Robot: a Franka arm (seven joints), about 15 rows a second.
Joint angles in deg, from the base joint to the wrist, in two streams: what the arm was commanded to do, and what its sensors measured. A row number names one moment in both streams.
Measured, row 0:
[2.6 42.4 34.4 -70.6 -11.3 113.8 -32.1]
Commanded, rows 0 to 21:
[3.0 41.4 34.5 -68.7 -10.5 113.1 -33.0]
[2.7 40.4 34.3 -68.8 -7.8 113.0 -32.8]
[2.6 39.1 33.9 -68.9 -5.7 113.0 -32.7]
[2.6 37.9 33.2 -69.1 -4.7 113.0 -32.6]
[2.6 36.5 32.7 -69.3 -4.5 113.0 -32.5]
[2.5 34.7 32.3 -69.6 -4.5 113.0 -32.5]
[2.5 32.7 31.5 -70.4 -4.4 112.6 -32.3]
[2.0 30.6 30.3 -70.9 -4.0 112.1 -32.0]
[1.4 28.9 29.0 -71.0 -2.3 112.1 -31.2]
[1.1 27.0 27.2 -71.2 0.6 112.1 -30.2]
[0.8 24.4 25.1 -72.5 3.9 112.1 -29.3]
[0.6 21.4 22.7 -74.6 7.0 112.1 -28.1]
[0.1 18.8 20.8 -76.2 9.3 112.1 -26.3]
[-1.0 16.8 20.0 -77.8 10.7 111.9 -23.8]
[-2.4 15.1 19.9 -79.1 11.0 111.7 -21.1]
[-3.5 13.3 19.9 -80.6 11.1 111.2 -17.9]
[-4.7 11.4 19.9 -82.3 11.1 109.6 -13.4]
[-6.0 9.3 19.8 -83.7 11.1 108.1 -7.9]
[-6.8 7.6 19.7 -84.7 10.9 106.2 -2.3]
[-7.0 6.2 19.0 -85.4 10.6 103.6 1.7]
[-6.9 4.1 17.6 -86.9 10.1 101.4 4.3]
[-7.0 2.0 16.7 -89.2 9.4 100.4 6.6]
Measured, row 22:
[-6.6 8.2 18.6 -82.6 9.3 101.9 0.7]
